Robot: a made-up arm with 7 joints. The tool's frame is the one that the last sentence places. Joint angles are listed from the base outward.
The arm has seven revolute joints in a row. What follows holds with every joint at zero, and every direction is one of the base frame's.
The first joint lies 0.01 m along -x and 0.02 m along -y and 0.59 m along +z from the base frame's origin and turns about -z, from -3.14 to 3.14 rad.
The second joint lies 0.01 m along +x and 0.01 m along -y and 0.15 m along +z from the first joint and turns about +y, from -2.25 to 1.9 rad.
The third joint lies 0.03 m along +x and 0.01 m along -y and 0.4 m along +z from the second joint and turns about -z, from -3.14 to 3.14 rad.
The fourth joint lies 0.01 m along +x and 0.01 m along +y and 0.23 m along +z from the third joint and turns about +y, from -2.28 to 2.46 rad.
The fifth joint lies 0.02 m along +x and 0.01 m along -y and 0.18 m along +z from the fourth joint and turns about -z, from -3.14 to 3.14 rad.
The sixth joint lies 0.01 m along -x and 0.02 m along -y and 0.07 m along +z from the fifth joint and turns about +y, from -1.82 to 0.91 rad.
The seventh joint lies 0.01 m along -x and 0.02 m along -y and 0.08 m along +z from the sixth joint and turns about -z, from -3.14 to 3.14 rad.
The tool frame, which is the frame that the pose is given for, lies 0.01 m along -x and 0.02 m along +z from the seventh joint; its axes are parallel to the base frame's.
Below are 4 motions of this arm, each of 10 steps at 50 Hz.
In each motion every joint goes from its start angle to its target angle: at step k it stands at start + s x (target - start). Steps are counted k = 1, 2, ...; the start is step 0. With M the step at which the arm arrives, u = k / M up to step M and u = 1 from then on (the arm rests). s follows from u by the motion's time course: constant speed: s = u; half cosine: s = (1 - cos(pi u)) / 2; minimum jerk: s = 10 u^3 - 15 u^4 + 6 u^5.
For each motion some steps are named. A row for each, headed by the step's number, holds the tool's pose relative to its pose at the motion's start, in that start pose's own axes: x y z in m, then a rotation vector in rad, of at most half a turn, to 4 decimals.
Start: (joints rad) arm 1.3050 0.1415 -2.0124 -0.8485 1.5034 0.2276 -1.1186
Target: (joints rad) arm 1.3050 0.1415 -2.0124 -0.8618 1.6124 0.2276 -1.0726
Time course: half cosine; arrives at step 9
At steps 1, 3, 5, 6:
1: -0.0002 0.0001 0.0000 0.0005 -0.0010 -0.0045
3: -0.0016 0.0008 -0.0004 0.0040 -0.0085 -0.0373
5: -0.0036 0.0020 -0.0010 0.0096 -0.0198 -0.0875
6: -0.0046 0.0026 -0.0012 0.0125 -0.0252 -0.1119

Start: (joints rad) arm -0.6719 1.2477 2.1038 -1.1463 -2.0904 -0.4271 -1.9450
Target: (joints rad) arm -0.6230 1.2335 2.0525 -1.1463 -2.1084 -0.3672 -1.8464
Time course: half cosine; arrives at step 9
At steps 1, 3, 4, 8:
1: -0.0005 0.0009 -0.0007 -0.0001 -0.0013 -0.0021
3: -0.0042 0.0071 -0.0062 -0.0009 -0.0109 -0.0176
4: -0.0069 0.0117 -0.0103 -0.0013 -0.0179 -0.0291
8: -0.0156 0.0275 -0.0246 -0.0019 -0.0411 -0.0683

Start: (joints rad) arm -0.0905 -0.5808 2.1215 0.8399 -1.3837 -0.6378 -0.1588
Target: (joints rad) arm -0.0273 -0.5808 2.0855 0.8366 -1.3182 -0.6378 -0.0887
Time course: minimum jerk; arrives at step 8
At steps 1, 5, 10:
1: -0.0004 0.0005 0.0001 -0.0010 -0.0003 -0.0017
5: -0.0171 0.0206 0.0033 -0.0459 -0.0164 -0.0760
10: -0.0236 0.0285 0.0043 -0.0630 -0.0234 -0.1051

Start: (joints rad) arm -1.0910 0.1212 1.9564 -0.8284 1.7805 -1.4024 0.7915
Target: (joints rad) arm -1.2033 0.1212 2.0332 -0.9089 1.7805 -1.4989 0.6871
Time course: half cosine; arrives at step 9
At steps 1, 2, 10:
1: 0.0008 -0.0005 -0.0005 0.0018 -0.0003 0.0007
2: 0.0032 -0.0021 -0.0018 0.0068 -0.0013 0.0028
10: 0.0255 -0.0179 -0.0169 0.0529 -0.0163 0.0226

